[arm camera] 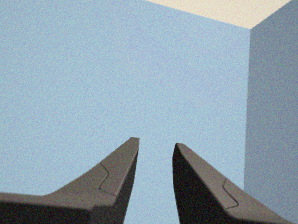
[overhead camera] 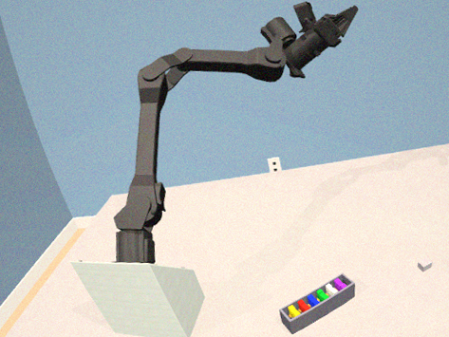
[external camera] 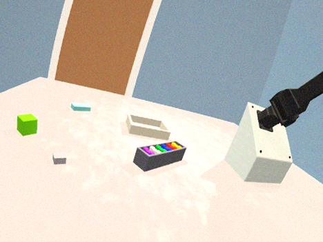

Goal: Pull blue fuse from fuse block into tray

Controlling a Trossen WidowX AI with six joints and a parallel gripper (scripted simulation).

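Right now the blue fuse is 47 cm below my gripper tip, 34 cm to the right of it and 17 cm behind it. Round my gripper tip: beige tray 53 cm to the right, 50 cm below, 15 cm behind; then light blue flat block 59 cm to the right, 49 cm below, 9 cm ahead.
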